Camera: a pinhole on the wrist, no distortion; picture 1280 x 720 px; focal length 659.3 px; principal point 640.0 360.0 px. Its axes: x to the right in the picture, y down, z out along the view. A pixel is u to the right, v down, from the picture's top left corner.
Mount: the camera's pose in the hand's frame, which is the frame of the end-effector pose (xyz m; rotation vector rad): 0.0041 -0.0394 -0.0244 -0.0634 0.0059 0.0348
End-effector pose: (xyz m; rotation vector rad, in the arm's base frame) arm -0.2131 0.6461 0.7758 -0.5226 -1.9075 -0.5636
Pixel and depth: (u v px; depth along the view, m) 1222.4 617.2 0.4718
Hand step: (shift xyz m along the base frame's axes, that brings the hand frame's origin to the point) -0.3542 0.4510 0.2580
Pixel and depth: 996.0 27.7 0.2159
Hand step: -0.2648 0.0272 0.0261
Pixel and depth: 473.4 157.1 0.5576
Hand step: -0.4488 0.1686 -0.3388
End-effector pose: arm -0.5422 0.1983 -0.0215 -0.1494 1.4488 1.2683
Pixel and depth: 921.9 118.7 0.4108
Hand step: 0.2939 0.3269 -0.1466
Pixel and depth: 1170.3 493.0 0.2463
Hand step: 0.0453 0.2816 -0.0859
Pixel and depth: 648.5 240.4 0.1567
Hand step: 0.1220 0.0795 -0.0095
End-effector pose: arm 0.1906 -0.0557 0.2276 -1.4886 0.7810 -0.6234
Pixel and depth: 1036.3 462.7 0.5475
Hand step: 0.5969 0.0629 -0.1529
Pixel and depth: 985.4 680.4 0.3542
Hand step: 0.3448 0.0553 -0.1968
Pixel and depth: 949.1 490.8 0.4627
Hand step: 0.4617 0.0982 -0.1358
